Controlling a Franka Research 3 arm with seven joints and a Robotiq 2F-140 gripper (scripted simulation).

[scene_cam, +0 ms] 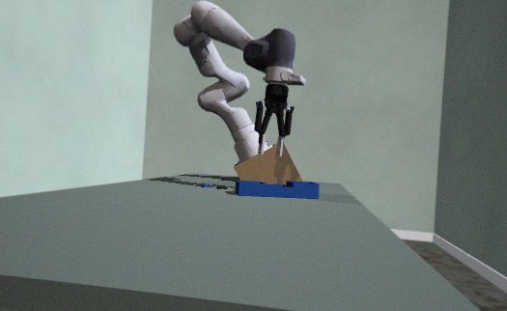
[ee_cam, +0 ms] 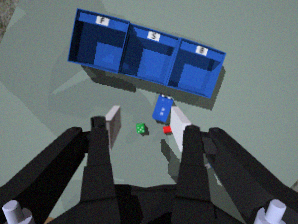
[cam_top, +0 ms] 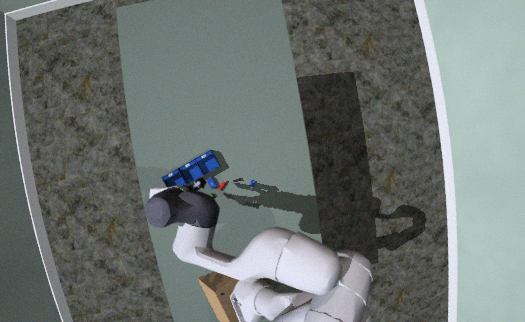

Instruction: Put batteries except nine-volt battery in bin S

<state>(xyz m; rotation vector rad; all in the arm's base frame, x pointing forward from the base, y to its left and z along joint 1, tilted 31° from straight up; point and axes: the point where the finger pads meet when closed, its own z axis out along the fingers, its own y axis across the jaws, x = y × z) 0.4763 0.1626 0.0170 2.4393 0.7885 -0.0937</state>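
Now: hand 15 cm above the red cylindrical battery, 9 cm to the left of it and 2 cm past it. Also, from my hand: blue nine-volt battery: 15 cm below, 4 cm to the right, 1 cm ahead; then blue bin: 14 cm below, 7 cm ahead, 4 cm to the left; then green item: 15 cm below, 6 cm behind, 3 cm to the right.
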